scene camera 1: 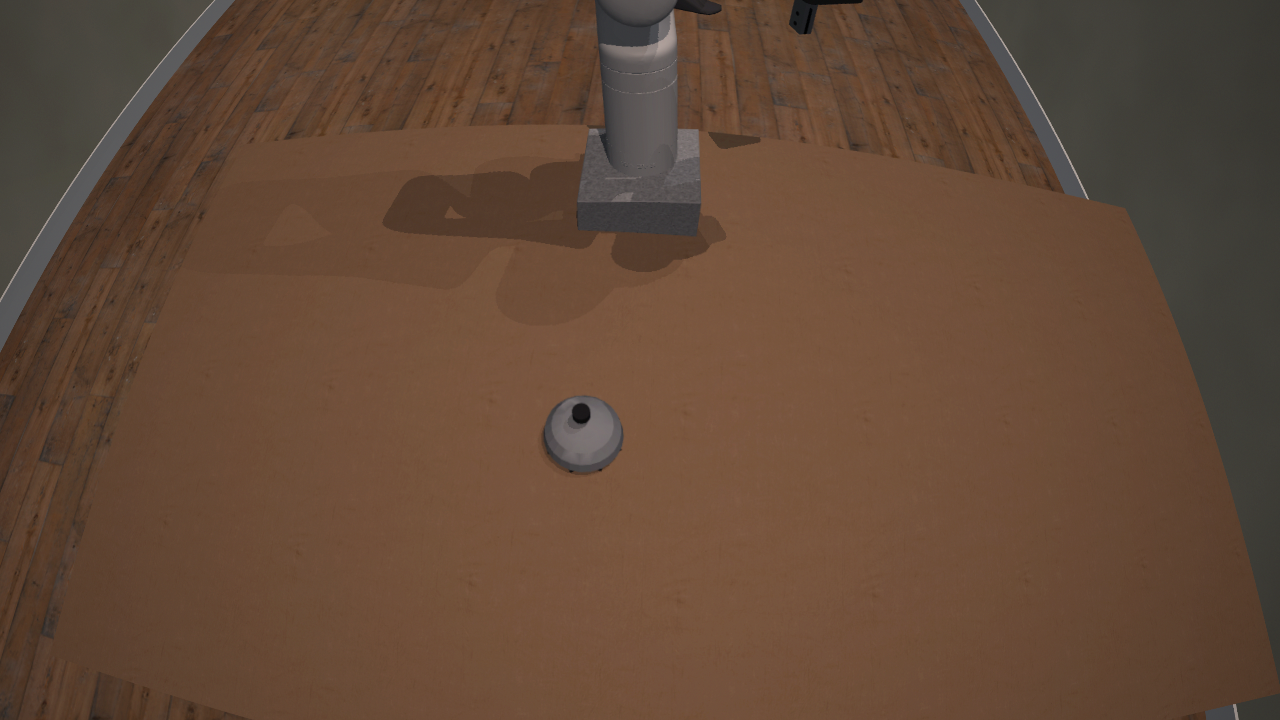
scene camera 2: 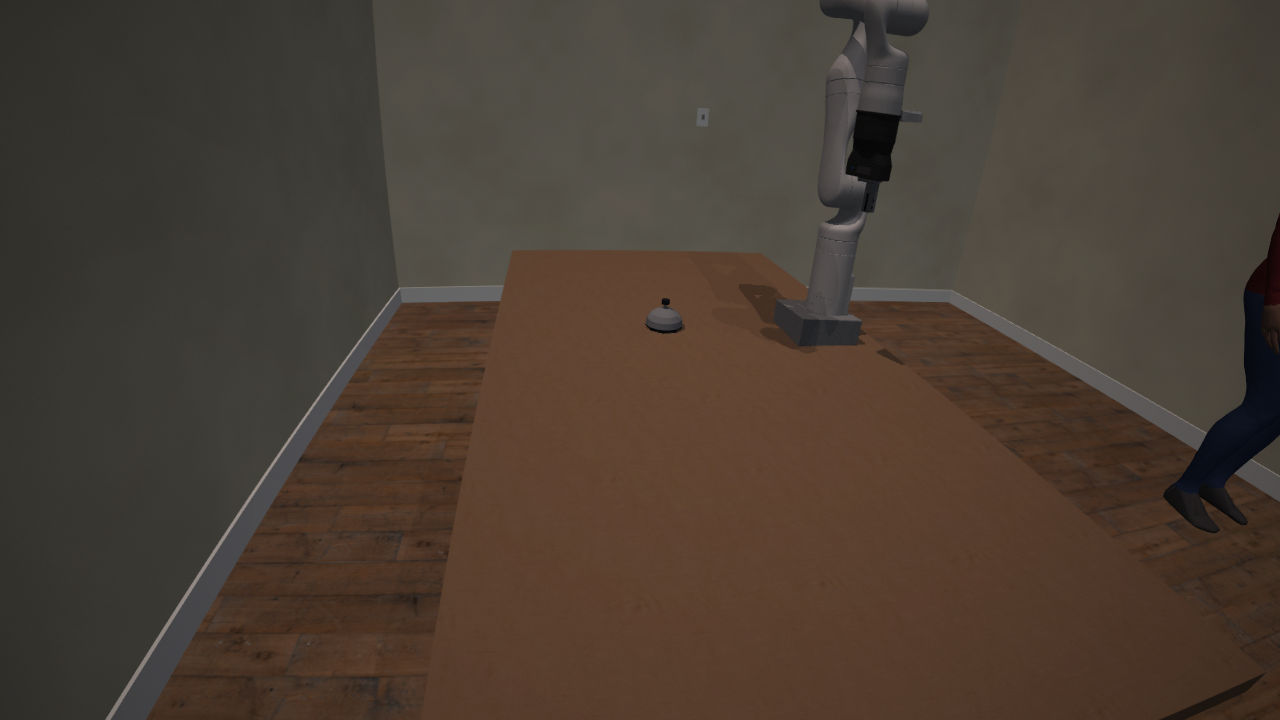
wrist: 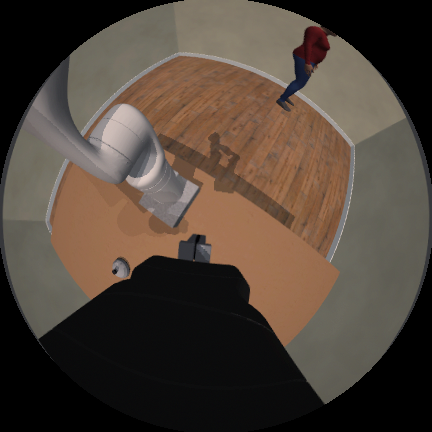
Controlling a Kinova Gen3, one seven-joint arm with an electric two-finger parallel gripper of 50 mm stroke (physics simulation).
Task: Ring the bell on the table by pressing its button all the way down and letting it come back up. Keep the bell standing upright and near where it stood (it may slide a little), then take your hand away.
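Frame: origin at the arm's base, x ahead, y right, z down, level; centimetres.
Seen in the pictures: gripper, fingertip midpoint: [scene camera 1: 799, 29] [scene camera 2: 867, 211] [wrist: 197, 242]; arm's base, link origin: [scene camera 1: 642, 154] [scene camera 2: 824, 309] [wrist: 169, 190].
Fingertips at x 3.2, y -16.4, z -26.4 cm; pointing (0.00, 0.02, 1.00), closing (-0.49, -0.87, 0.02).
Offsets run from my fingertips to a thing's top centre. Level surfaces: height alone.
The bell @(dz +25.7, dx +34.7, dy +18.0 cm) [scene camera 1: 583, 438] [scene camera 2: 664, 320] [wrist: 121, 268] is a silvery grey dome that stands upright on the table @(dz +32.3 cm) [scene camera 1: 805, 537] [scene camera 2: 716, 501] [wrist: 260, 270]. Its black button @(dz +25.7, dx +34.7, dy +18.0 cm) [scene camera 1: 580, 412] [scene camera 2: 665, 301] [wrist: 115, 271] stands up at the top. My gripper [scene camera 2: 870, 210] [wrist: 197, 242] is shut with nothing between the fingers. It points down and hangs high above the table, beside the arm's base and well away from the bell. In scene camera 1, part of the gripper [scene camera 1: 802, 19] shows at the top edge.
The arm's base block [scene camera 1: 638, 215] [scene camera 2: 827, 331] [wrist: 172, 212] stands at the table's edge, behind the bell as seen in scene camera 1. A person in a red top and blue trousers [scene camera 2: 1239, 429] [wrist: 301, 70] is on the floor side beyond the table. The arm casts shadows on the table.
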